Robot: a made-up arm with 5 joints.
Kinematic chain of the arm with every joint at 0, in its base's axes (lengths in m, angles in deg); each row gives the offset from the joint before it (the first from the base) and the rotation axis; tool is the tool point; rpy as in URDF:
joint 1: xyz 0.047 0 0.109 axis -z
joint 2: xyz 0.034 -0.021 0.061 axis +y
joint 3: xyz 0.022 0 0.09 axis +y
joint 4: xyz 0.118 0 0.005 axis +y
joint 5: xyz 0.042 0.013 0 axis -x
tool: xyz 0 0 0 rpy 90 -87.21 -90
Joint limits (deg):
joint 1: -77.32..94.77
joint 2: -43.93..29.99
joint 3: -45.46..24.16
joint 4: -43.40..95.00
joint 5: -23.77..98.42
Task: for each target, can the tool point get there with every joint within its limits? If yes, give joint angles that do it. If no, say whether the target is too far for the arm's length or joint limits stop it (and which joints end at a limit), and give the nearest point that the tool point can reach.
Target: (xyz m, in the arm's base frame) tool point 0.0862 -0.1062 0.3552
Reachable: yes | joints 65.69 -27.42 -29.95 66.87 59.15
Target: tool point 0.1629 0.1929 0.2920
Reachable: yes | joints -61.04 9.14 -16.36 -16.41 64.21
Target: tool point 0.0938 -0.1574 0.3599
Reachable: yes | joints 70.65 -11.82 -24.73 3.34 5.68
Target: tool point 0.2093 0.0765 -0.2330
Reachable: no: too far | nearest point 0.2028 0.0735 0.1022 | short by 0.335 m
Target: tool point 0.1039 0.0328 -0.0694
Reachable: no: joint limits stop it (at a limit: joint 2, joint 3) | nearest point 0.1794 0.0763 0.1066 | short by 0.196 m
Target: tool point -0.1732 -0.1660 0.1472
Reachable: no: joint limits stop it (at a limit: joint 1) | nearest point 0.0237 -0.1824 0.1472 | short by 0.198 m
